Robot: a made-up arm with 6 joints.
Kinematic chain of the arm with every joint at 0, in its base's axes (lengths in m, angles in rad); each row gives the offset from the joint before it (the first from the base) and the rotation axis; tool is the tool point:
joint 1: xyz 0 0 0.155 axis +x
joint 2: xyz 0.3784 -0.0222 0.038 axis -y
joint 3: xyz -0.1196 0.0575 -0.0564 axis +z
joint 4: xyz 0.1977 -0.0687 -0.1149 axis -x
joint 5: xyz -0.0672 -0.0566 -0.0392 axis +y
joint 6: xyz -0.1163 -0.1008 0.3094 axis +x
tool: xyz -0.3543 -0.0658 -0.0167
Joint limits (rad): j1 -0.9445..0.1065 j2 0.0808..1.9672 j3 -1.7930..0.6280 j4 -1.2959..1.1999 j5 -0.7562..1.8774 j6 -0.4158..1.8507
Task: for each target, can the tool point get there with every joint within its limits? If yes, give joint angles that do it. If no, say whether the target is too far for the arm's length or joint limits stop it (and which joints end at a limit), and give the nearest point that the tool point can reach.
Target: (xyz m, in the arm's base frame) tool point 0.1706 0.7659 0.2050
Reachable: no: joint limits stop it (at a limit: joint 3, joint 4, joint 5, joint 6) | nearest point 0.2278 0.5748 0.1925 | short by 0.200 m
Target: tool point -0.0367 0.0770 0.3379
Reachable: yes | joints -0.4492 0.6062 -1.3620 0.2897 0.8235 0.1704
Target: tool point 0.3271 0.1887 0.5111
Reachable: yes | joints -0.4440 0.8793 -0.2700 0.6849 1.5429 1.2159
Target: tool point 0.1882 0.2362 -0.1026
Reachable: yes | joints -0.8146 0.6767 -1.2150 0.9657 0.0985 1.5867
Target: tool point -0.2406 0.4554 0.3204
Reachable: no: joint limits stop it (at a limit: joint 1, joint 2, joint 3, joint 6) | nearest point -0.1495 0.3515 0.2521 | short by 0.154 m
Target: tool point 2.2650 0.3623 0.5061
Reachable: no: too far | nearest point 1.0321 0.1435 0.2941 | short by 1.270 m
